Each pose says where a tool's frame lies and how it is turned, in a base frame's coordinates. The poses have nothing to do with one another.
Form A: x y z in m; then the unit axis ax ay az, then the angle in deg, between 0 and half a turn.
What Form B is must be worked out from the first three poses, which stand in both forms.
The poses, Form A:
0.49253 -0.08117 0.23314 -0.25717 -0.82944 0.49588 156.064
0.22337 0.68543 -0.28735 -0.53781 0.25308 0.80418 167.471
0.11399 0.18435 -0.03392 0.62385 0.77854 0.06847 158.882
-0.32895 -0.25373 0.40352 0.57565 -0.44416 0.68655 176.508
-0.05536 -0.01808 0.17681 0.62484 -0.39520 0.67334 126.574
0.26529 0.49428 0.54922 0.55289 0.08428 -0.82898 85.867
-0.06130 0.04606 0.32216 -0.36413 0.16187 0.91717 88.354
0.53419 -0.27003 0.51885 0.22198 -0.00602 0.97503 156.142
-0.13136 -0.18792 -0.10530 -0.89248 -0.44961 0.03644 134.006
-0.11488 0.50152 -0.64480 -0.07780 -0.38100 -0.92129 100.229
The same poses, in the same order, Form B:
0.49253 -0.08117 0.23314 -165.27 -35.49 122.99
0.22337 0.68543 -0.28735 132.38 -53.11 -59.81
0.11399 0.18435 -0.03392 -101.18 21.29 172.49
-0.32895 -0.25373 0.40352 121.30 49.70 94.99
-0.05536 -0.01808 0.17681 88.33 20.74 82.15
0.26529 0.49428 0.54922 -67.76 -19.95 40.97
-0.06130 0.04606 0.32216 80.81 -9.36 -31.00
0.53419 -0.27003 0.51885 154.18 24.33 6.37
-0.13136 -0.18792 -0.10530 -44.94 -22.24 -138.43
-0.11488 0.50152 -0.64480 -100.26 -16.89 -30.80

